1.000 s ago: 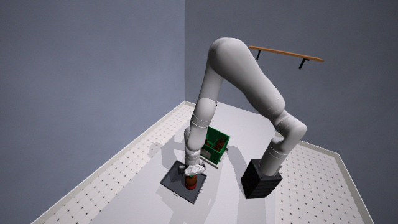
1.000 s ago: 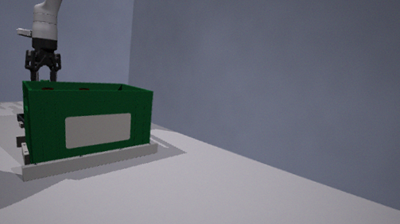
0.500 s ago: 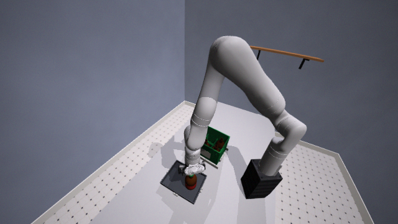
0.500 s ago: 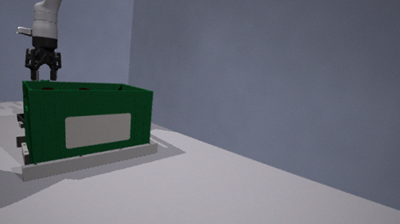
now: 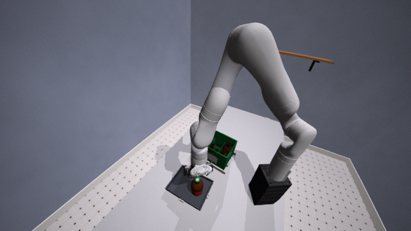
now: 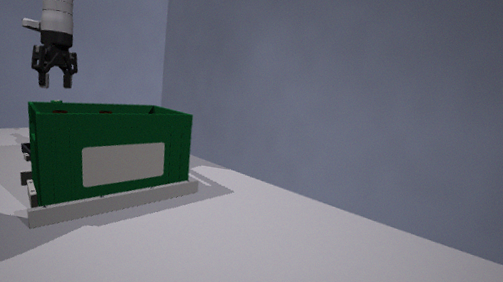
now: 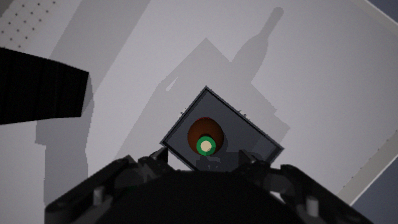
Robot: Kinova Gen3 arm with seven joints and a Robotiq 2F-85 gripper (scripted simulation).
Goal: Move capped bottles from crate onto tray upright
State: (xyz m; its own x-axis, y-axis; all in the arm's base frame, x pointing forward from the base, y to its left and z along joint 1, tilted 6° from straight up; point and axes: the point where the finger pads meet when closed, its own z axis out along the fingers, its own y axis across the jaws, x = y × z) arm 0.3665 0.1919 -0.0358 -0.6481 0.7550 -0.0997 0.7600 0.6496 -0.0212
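The brown bottle lies 12 cm below my hand and 1 cm to the left of it. Also, from my hand: green crate: 30 cm to the right, 12 cm below, 3 cm ahead; dark tray: 19 cm below, 5 cm ahead.
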